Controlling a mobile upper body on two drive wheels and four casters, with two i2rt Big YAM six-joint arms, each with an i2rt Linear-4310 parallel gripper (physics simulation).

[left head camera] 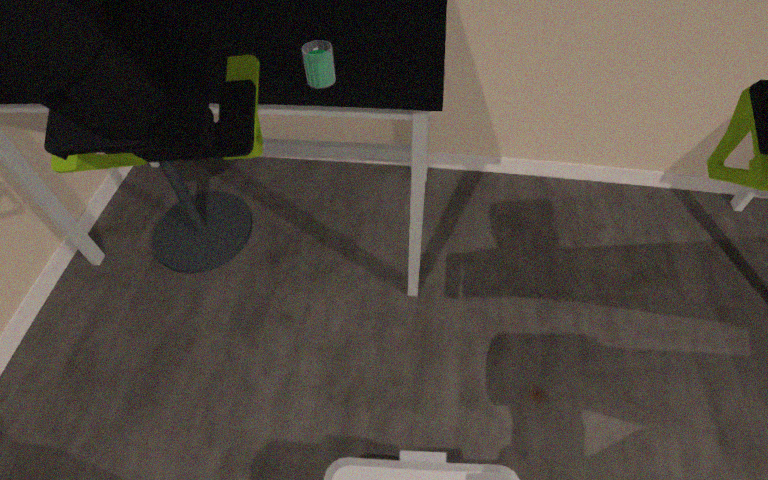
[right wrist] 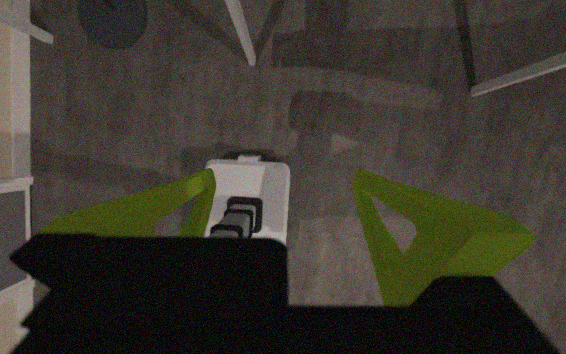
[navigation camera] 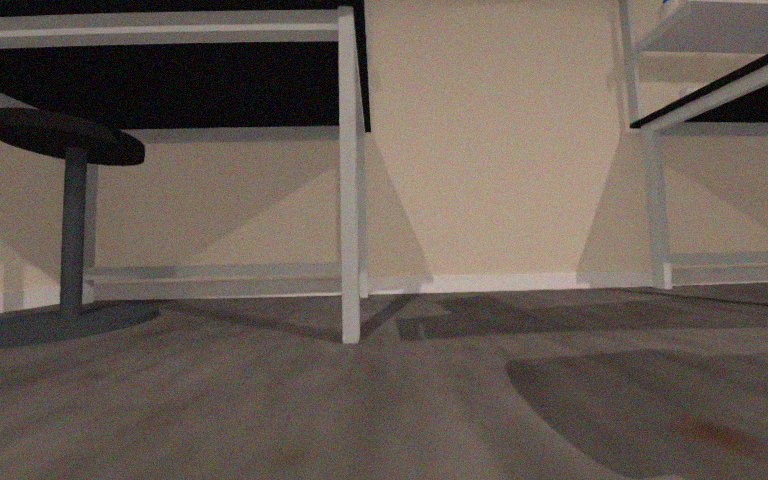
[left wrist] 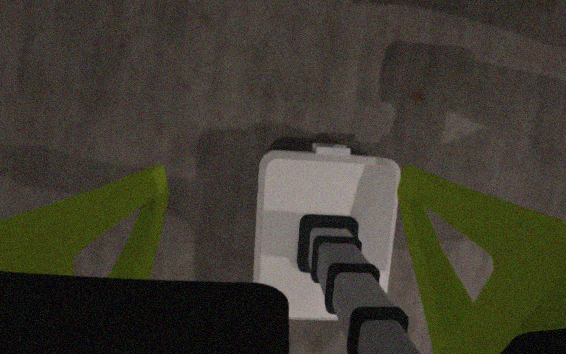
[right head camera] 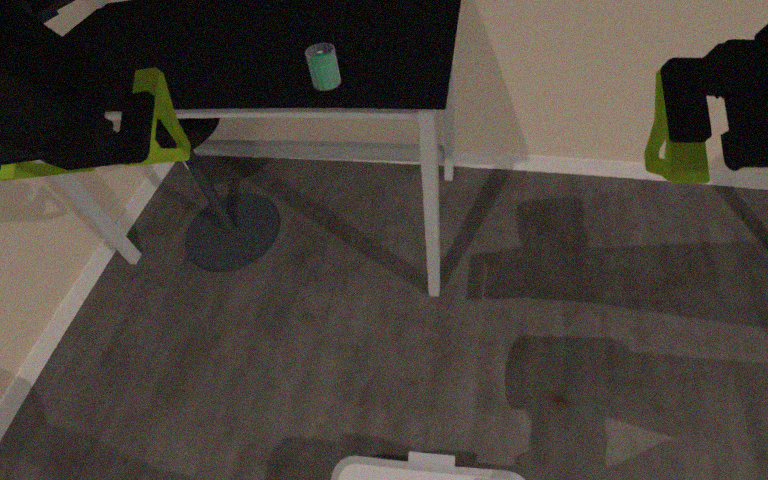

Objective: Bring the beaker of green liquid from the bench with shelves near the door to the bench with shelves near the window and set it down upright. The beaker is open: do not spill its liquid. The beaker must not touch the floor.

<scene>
my left gripper: left head camera; left wrist 283, 178; right head camera; not seen in the right wrist view (out of frame); not seen in the navigation camera view (out of frame)
beaker of green liquid: left head camera; right head camera; not seen in the right wrist view (out of frame); not seen in the left wrist view (out of frame)
same spot on my left gripper: (left head camera: 237, 135) = (right head camera: 133, 143)
same spot on beaker of green liquid: (left head camera: 318, 59) = (right head camera: 320, 62)
</scene>
